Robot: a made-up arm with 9 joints. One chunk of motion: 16 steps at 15 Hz.
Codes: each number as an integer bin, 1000 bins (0 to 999) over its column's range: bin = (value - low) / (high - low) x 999, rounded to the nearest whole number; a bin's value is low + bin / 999 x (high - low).
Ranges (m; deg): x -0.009..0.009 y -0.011..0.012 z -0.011..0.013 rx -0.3..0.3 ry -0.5..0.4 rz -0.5..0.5
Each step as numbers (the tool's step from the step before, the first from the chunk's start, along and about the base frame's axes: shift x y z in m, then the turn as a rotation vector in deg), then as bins.
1 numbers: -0.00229 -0.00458 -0.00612 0.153 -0.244 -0.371
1 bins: 372 279 203 754 284 129
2 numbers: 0.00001 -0.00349 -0.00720 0.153 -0.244 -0.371
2 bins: 500 326 158 754 284 129
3 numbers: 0.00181 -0.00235 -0.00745 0.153 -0.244 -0.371
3 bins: 600 376 148 754 284 129
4 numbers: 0.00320 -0.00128 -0.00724 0.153 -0.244 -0.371
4 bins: 677 422 157 754 284 129
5 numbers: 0.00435 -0.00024 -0.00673 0.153 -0.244 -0.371
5 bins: 741 467 178 754 284 129
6 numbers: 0.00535 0.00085 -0.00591 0.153 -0.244 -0.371
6 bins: 796 515 212 754 284 129
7 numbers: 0.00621 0.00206 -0.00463 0.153 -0.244 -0.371
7 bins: 844 567 265 754 284 129
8 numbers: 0.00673 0.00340 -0.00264 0.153 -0.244 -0.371
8 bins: 873 625 348 754 284 129
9 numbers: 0.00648 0.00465 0.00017 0.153 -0.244 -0.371
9 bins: 859 680 465 754 284 129
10 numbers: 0.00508 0.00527 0.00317 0.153 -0.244 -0.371
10 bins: 781 707 590 754 284 129
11 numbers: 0.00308 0.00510 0.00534 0.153 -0.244 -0.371
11 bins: 670 699 680 754 284 129
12 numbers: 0.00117 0.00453 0.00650 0.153 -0.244 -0.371
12 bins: 564 675 728 754 284 129
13 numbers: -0.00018 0.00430 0.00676 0.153 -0.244 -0.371
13 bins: 490 665 739 754 284 129
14 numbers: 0.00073 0.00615 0.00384 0.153 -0.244 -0.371
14 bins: 540 745 618 754 284 129
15 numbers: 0.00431 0.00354 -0.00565 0.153 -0.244 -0.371
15 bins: 739 632 223 754 284 129
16 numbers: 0.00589 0.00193 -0.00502 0.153 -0.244 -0.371
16 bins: 826 562 249 754 284 129
